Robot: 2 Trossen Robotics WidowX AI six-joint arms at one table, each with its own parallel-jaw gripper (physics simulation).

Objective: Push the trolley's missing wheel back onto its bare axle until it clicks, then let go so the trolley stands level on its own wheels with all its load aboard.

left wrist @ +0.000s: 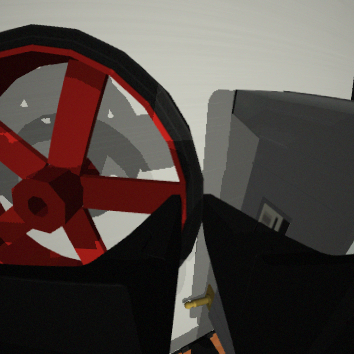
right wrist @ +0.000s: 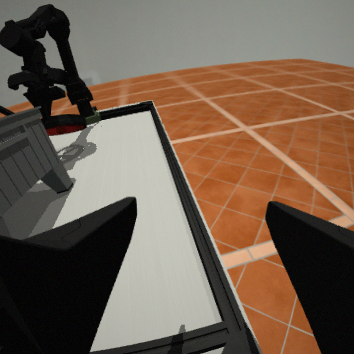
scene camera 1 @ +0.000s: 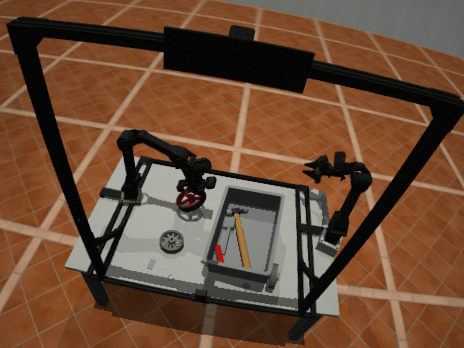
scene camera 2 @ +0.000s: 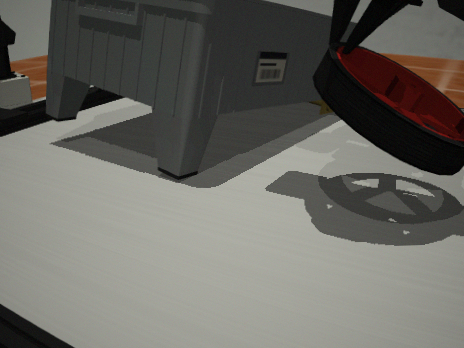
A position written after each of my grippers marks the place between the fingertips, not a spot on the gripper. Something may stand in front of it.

Note:
My left gripper (scene camera 2: 338, 49) holds a red-spoked wheel (scene camera 2: 390, 117), clear of everything else. My right gripper (right wrist: 201, 207) is open, with nothing in its grasp. Further things: a grey trolley (scene camera 2: 189, 68).
The red-spoked wheel also shows in the left wrist view (left wrist: 48, 196) and in the right wrist view (right wrist: 57, 124). The grey trolley also shows in the left wrist view (left wrist: 293, 187), in the right wrist view (right wrist: 36, 159) and in scene camera 1 (scene camera 1: 261, 223). My left gripper also shows in the left wrist view (left wrist: 190, 202) and in the right wrist view (right wrist: 46, 118).

